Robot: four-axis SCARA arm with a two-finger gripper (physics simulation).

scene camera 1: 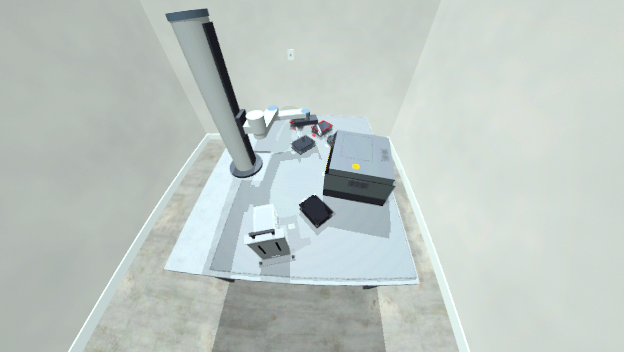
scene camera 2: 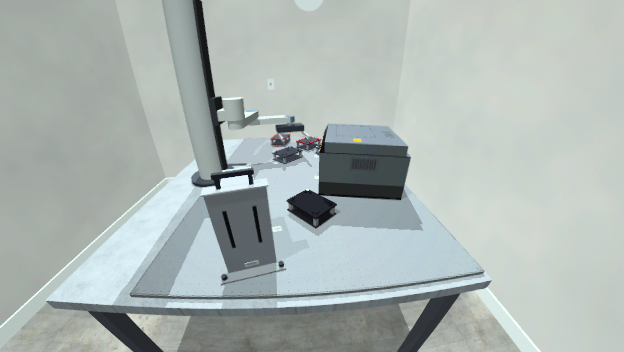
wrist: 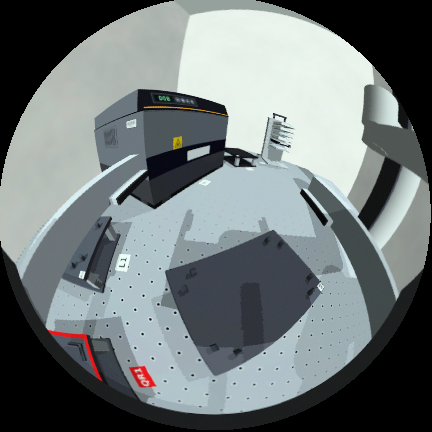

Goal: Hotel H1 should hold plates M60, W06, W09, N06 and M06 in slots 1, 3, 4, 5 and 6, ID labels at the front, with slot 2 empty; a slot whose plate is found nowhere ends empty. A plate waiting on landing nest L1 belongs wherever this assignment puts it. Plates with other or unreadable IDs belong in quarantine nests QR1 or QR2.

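Frame: origin at the arm's base, x ahead, y left, z up, level; metres.
Seen in the pictures: gripper, fingertip midpoint: (scene camera 1: 309,135) (scene camera 2: 295,138) (wrist: 229,168); arm's base, origin of the base link: (scene camera 1: 246,165).
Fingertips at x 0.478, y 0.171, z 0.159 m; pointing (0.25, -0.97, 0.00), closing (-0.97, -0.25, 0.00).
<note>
Offsets run from my fingertips to a thing's top centre.
My gripper (scene camera 1: 308,130) (scene camera 2: 293,135) (wrist: 229,168) is open and empty, above the back of the table. Below it is a dark nest {dx -0.058, dy +0.043, dz -0.086 m} (scene camera 1: 303,144) (scene camera 2: 287,154) (wrist: 220,300) with corner pegs and a bare top. Landing nest L1 {dx +0.231, dy +0.111, dz -0.086 m} (wrist: 90,252) is at the left of the wrist view; its visible top is bare. The red-edged nest QR1 {dx +0.096, dy +0.280, dz -0.092 m} (scene camera 1: 322,127) (scene camera 2: 308,143) (wrist: 75,352) is partly cut off in the wrist view. A second red-edged nest {dx -0.127, dy +0.401, dz -0.092 m} (scene camera 2: 280,139) is behind. The hotel (scene camera 1: 267,245) (scene camera 2: 240,225) (wrist: 272,140) shows stacked shelves in the wrist view; its slot contents and IDs are unreadable.
A large grey instrument {dx +0.317, dy -0.285, dz +0.109 m} (scene camera 1: 360,170) (scene camera 2: 367,167) (wrist: 185,130) stands on the right side, its display reading 008. A black nest {dx +0.056, dy -0.547, dz -0.092 m} (scene camera 1: 316,210) (scene camera 2: 311,206) (wrist: 241,156) with a bare top stands between it and the hotel. The arm's column (scene camera 1: 210,90) (scene camera 2: 187,80) stands at the left.
</note>
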